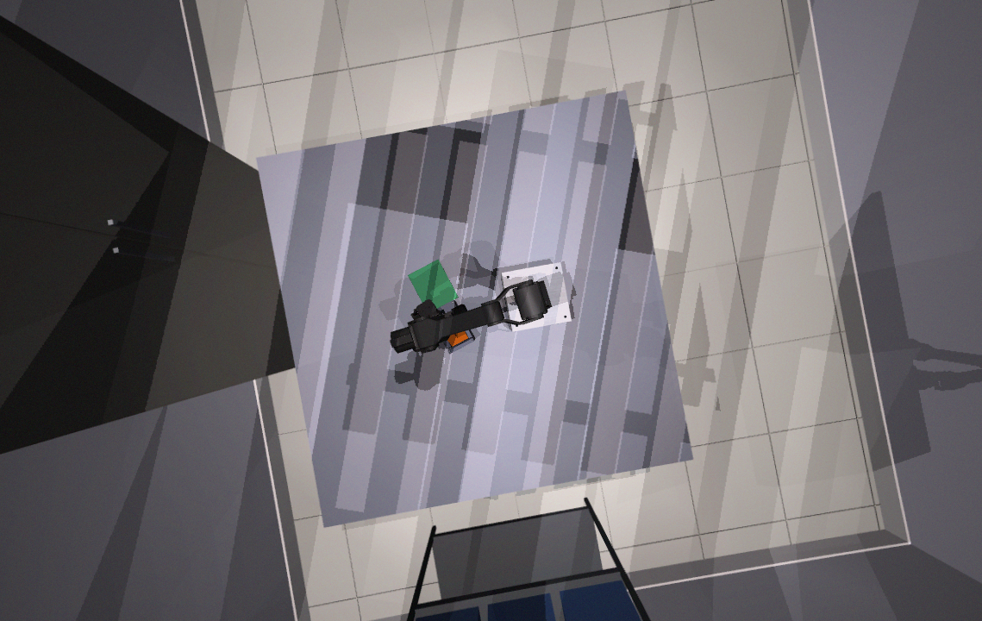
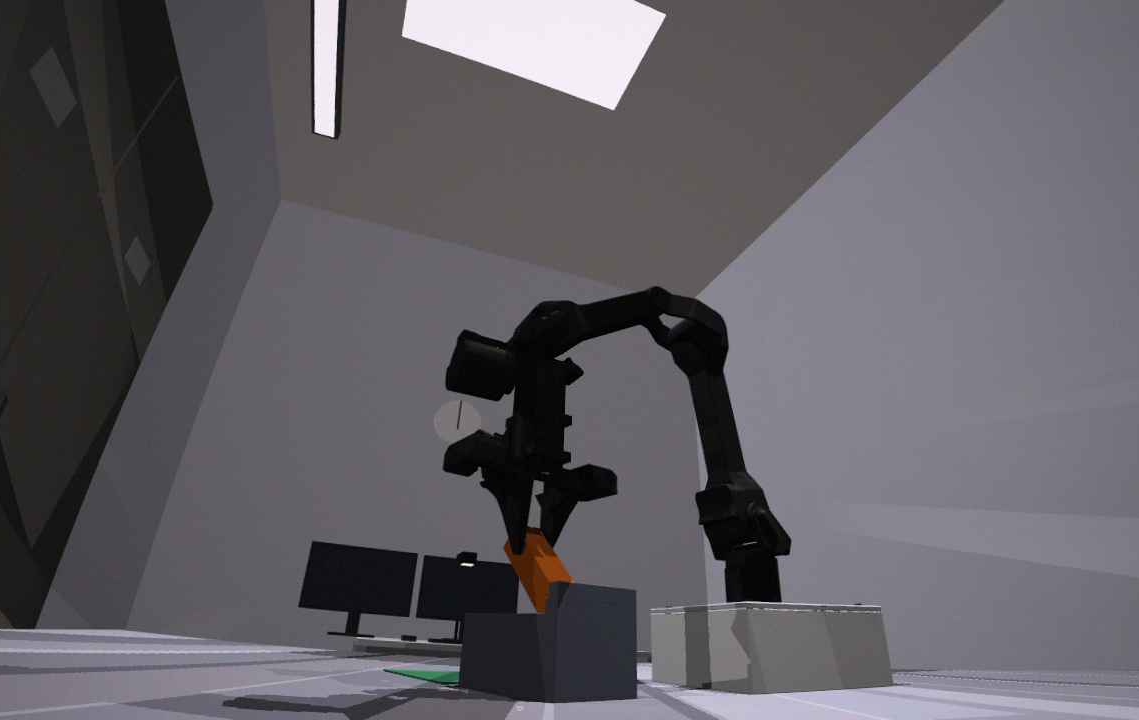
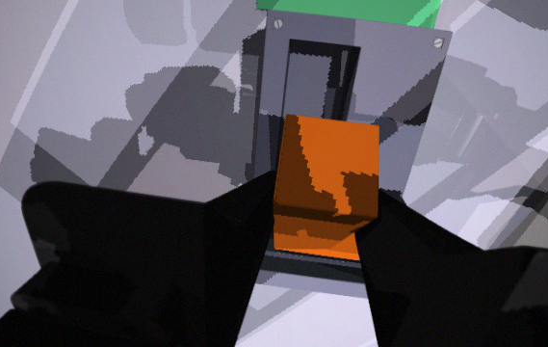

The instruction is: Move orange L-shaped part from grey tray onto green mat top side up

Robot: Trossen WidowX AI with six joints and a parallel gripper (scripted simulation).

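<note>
My gripper tip is 14 cm to the left of the green mat and 13 cm above it. Round my gripper tip: orange L-shaped part (3 cm to the left, 3 cm below, 2 cm behind).
</note>
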